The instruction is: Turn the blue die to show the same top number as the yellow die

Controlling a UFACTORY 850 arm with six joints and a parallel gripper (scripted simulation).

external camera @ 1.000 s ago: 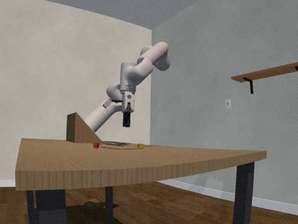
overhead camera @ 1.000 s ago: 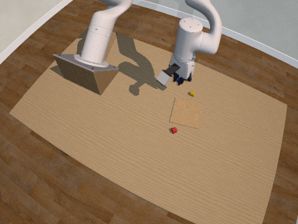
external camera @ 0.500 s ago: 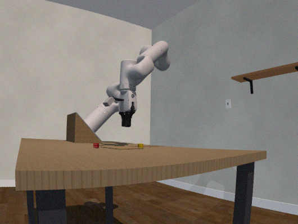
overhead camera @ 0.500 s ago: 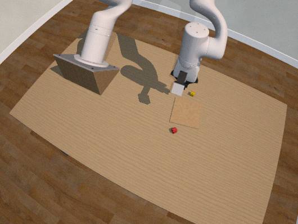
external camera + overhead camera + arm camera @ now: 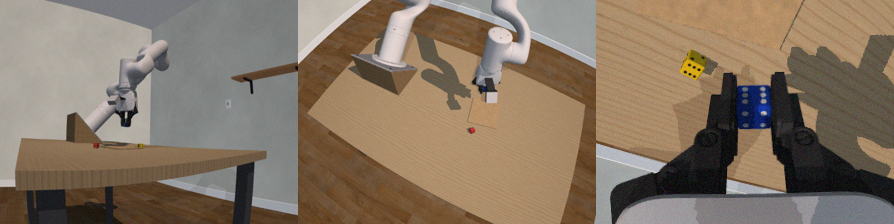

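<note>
The tan mat is 50 mm ahead of my hand, 40 mm to the right of it and 120 mm below it. Round my hand: blue die (10 mm to the left, 10 mm below); red die (40 mm ahead, 150 mm to the right, 110 mm below); yellow die (20 mm ahead, 70 mm to the left, 110 mm below).
</note>
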